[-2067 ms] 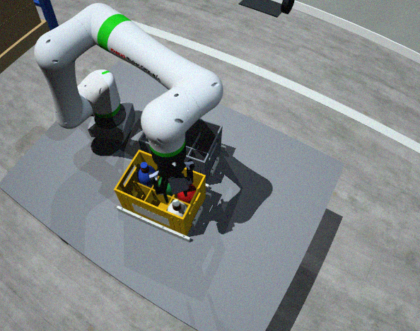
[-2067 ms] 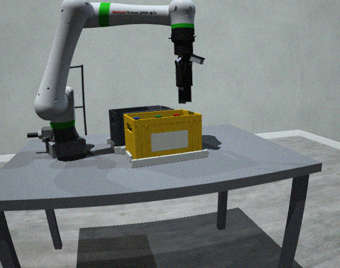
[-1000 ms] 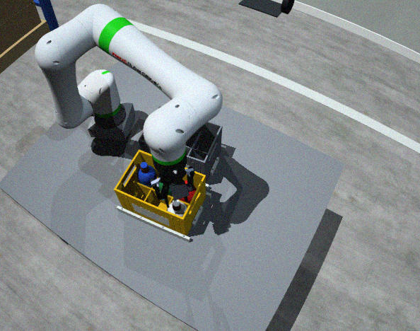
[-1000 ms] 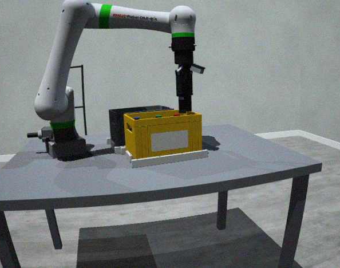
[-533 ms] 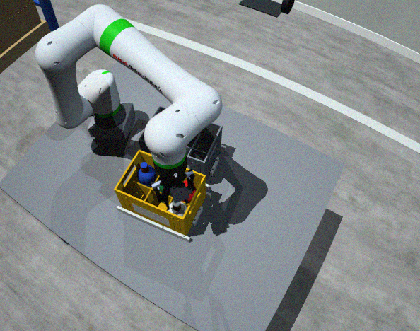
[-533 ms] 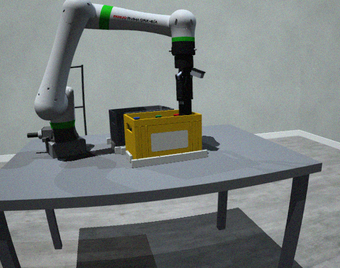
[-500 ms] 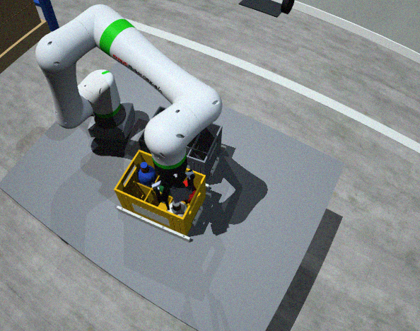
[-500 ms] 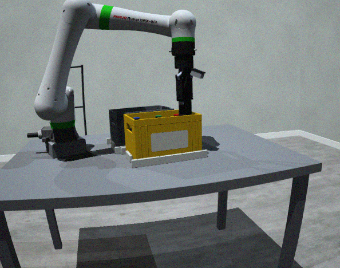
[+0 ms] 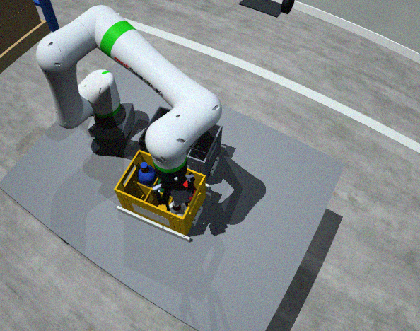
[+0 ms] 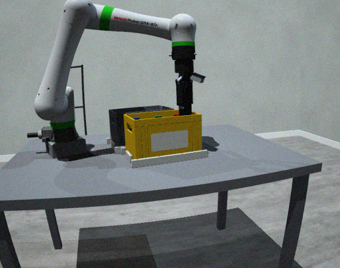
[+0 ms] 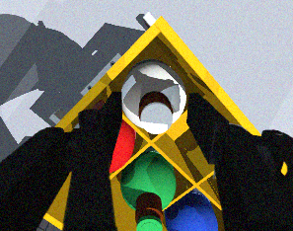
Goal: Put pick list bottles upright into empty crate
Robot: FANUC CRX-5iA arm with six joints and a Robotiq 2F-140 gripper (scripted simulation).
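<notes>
Right now the white-labelled bottle is 90 mm below my hand. Also, from my hand: red bottle 90 mm below, 80 mm to the left, 20 mm behind; then green bottle 100 mm behind, 90 mm below, 70 mm to the left; then yellow crate 90 mm below, 90 mm behind, 30 mm to the left.
</notes>
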